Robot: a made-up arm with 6 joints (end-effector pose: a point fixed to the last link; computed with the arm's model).
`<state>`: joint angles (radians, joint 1 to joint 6).
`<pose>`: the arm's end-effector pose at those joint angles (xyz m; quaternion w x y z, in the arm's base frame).
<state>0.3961 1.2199 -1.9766 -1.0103 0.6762 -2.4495</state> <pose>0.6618 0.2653 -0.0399 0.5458 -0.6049 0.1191 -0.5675</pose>
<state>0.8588 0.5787 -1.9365 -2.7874 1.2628 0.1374</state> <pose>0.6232 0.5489 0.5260 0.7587 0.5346 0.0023 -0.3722</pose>
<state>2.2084 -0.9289 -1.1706 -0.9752 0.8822 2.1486</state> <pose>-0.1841 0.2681 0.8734 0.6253 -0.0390 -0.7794 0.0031</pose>
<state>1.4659 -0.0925 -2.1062 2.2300 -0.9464 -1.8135</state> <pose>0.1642 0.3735 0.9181 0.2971 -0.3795 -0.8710 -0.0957</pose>
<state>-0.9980 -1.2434 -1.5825 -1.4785 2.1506 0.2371</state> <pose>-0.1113 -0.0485 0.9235 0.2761 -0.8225 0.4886 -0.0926</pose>
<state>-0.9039 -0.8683 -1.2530 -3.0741 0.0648 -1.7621</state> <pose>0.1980 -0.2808 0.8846 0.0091 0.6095 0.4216 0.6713</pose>
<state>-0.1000 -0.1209 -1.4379 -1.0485 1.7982 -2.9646</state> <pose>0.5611 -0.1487 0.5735 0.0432 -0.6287 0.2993 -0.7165</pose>
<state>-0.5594 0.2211 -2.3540 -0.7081 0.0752 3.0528</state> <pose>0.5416 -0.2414 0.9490 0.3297 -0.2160 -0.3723 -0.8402</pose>
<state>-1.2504 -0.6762 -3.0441 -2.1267 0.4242 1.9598</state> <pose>-0.0746 0.4230 1.0373 0.8707 0.4002 -0.0983 0.2684</pose>
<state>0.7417 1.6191 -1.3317 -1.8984 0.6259 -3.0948</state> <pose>0.1638 0.1010 -0.3235 0.3702 -0.7798 -0.3767 0.3361</pose>
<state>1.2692 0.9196 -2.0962 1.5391 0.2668 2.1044</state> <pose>0.3041 0.7848 0.3146 0.9352 -0.1818 0.2971 -0.0642</pose>
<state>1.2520 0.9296 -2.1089 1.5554 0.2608 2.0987</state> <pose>0.3193 0.7801 0.3132 0.9339 -0.1750 0.3025 -0.0752</pose>
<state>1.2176 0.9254 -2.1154 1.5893 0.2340 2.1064</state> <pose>0.3496 0.7664 0.3193 0.9283 -0.1562 0.3205 -0.1053</pose>
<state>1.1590 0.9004 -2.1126 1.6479 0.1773 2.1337</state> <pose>0.3994 0.7375 0.3358 0.9128 -0.1194 0.3556 -0.1614</pose>
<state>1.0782 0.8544 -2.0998 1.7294 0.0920 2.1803</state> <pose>0.4623 0.6898 0.3611 0.8807 -0.0635 0.4043 -0.2383</pose>
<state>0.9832 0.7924 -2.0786 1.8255 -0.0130 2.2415</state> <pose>0.5260 0.6250 0.3911 0.8279 0.0075 0.4584 -0.3232</pose>
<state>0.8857 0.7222 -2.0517 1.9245 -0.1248 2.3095</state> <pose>0.5783 0.5513 0.4214 0.7574 0.0849 0.5083 -0.4009</pose>
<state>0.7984 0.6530 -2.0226 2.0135 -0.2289 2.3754</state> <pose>0.6130 0.4812 0.4483 0.6811 0.1571 0.5471 -0.4605</pose>
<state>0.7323 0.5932 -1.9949 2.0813 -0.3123 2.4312</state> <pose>0.6309 0.4263 0.4696 0.6145 0.2140 0.5726 -0.4987</pose>
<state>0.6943 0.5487 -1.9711 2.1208 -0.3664 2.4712</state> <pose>0.6365 0.3932 0.4843 0.5702 0.2496 0.5866 -0.5182</pose>
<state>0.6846 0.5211 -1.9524 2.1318 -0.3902 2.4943</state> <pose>0.6345 0.3821 0.4927 0.5524 0.2639 0.5923 -0.5239</pose>
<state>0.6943 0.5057 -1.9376 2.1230 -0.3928 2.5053</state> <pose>0.6286 0.3860 0.4968 0.5539 0.2635 0.5931 -0.5215</pose>
